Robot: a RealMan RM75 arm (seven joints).
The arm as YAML. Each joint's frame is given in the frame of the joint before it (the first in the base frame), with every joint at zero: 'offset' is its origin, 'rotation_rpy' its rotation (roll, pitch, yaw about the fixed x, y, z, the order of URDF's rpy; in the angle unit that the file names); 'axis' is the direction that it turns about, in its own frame. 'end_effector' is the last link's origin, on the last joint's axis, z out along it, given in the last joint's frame.
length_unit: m
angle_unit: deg
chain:
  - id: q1
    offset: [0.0, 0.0, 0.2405]
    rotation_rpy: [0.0, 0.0, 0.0]
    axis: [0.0, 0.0, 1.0]
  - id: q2
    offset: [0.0, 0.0, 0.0]
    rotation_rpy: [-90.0, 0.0, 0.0]
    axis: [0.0, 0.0, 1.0]
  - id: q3
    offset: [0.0, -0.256, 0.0]
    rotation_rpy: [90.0, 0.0, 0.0]
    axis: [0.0, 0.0, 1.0]
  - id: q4
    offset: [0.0, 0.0, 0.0]
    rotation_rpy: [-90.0, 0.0, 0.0]
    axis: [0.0, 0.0, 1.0]
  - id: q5
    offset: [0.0, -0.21, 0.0]
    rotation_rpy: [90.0, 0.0, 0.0]
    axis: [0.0, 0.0, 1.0]
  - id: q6
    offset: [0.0, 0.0, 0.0]
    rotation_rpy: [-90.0, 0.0, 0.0]
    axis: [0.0, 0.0, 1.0]
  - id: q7
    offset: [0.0, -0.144, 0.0]
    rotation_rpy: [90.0, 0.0, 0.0]
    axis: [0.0, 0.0, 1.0]
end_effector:
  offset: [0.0, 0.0, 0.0]
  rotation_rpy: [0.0, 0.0, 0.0]
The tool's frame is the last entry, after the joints.
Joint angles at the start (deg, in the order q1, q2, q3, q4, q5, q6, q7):
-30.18 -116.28 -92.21 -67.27 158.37 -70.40 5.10
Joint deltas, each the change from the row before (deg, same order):
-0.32 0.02 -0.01 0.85 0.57 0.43 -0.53
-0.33 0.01 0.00 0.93 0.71 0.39 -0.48
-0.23 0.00 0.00 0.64 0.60 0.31 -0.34
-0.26 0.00 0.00 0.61 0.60 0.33 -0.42
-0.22 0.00 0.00 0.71 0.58 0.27 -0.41
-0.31 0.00 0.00 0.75 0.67 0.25 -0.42
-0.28 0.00 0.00 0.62 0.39 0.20 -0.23
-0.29 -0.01 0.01 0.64 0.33 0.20 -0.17
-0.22 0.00 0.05 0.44 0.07 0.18 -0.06
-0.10 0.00 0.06 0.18 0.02 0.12 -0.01
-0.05 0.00 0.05 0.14 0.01 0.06 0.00
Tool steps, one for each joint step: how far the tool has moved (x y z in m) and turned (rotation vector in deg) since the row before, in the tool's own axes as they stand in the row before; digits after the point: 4 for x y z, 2 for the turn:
0.0001 -0.0018 0.0019 0.61 -0.19 -0.41
-0.0003 -0.0021 0.0021 0.73 -0.31 -0.31
-0.0001 -0.0016 0.0015 0.61 -0.17 -0.17
0.0003 -0.0015 0.0013 0.60 -0.10 -0.21
-0.0005 -0.0016 0.0017 0.59 -0.28 -0.26
-0.0001 -0.0016 0.0016 0.67 -0.27 -0.18
0.0001 -0.0008 0.0012 0.40 -0.20 -0.07
0.0001 -0.0006 0.0013 0.34 -0.22 -0.02
0.0003 0.0001 0.0008 0.10 -0.09 0.04
0.0003 0.0002 0.0004 0.04 0.00 0.07
-0.0001 0.0001 0.0004 0.03 -0.05 0.05

